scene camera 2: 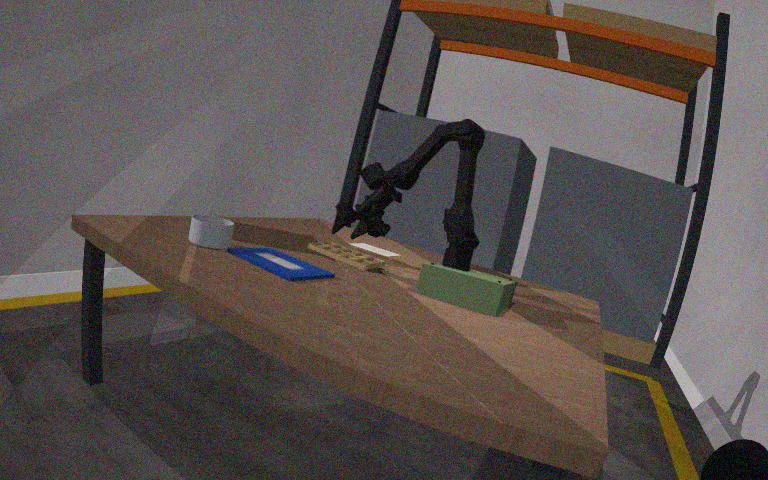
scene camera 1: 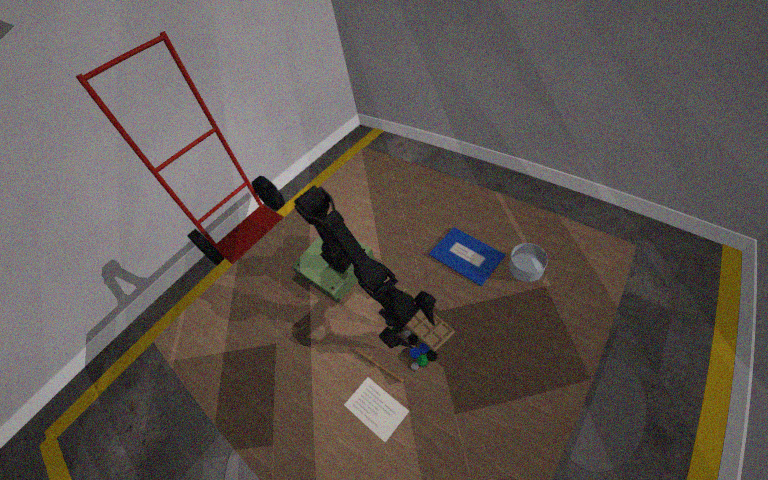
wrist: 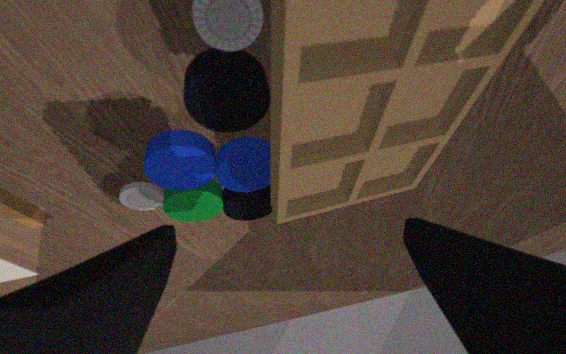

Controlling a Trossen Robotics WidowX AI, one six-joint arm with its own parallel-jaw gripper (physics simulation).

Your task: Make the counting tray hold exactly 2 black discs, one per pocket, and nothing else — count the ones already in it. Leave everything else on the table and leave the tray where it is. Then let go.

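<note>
The wooden counting tray (scene camera 1: 447,332) (scene camera 2: 348,255) (wrist: 278,100) lies on the table. No disc shows in the pockets visible in the wrist view; its top end is cut off. Beside its left wall there, a larger-looking black disc (wrist: 227,90) sits below a grey ribbed disc (wrist: 228,20). Lower are two blue discs (wrist: 180,160) (wrist: 245,165), another black disc (wrist: 247,204) partly hidden behind one, a green disc (wrist: 194,202) (scene camera 1: 423,360) and a small white disc (wrist: 141,196) (scene camera 1: 414,366). My gripper (scene camera 1: 425,332) (scene camera 2: 344,233) (wrist: 292,232) is open and empty, above the tray and discs.
A blue flat board (scene camera 1: 446,249) (scene camera 2: 254,260) with a pale label and a round grey-white bin (scene camera 1: 528,262) (scene camera 2: 211,232) stand past the tray. A thin wooden stick (scene camera 1: 378,365) and a printed sheet (scene camera 1: 376,410) (scene camera 2: 374,249) lie on the other side. The arm stands on a green base (scene camera 1: 325,280) (scene camera 2: 464,291).
</note>
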